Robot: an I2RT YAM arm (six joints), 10 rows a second.
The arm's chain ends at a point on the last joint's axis. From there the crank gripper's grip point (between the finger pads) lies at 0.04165 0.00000 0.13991 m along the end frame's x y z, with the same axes.
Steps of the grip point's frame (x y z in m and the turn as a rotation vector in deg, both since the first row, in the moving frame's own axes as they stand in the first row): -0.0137 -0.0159 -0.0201 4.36 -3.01 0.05; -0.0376 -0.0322 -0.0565 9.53 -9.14 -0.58; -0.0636 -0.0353 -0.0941 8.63 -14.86 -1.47; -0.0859 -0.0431 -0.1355 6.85 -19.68 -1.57; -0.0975 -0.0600 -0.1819 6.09 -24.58 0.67; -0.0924 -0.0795 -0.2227 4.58 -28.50 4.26; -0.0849 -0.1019 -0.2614 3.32 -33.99 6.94
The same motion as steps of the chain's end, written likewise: -0.0063 -0.0052 -0.0217 4.36 -3.01 0.05; -0.0148 -0.0083 -0.0594 9.53 -9.14 -0.58; -0.0262 -0.0131 -0.0984 8.63 -14.86 -1.47; -0.0362 -0.0254 -0.1403 6.85 -19.68 -1.57; -0.0357 -0.0448 -0.1858 6.09 -24.58 0.67; -0.0210 -0.0684 -0.2253 4.58 -28.50 4.26; 0.0000 -0.0935 -0.2607 3.32 -33.99 6.94
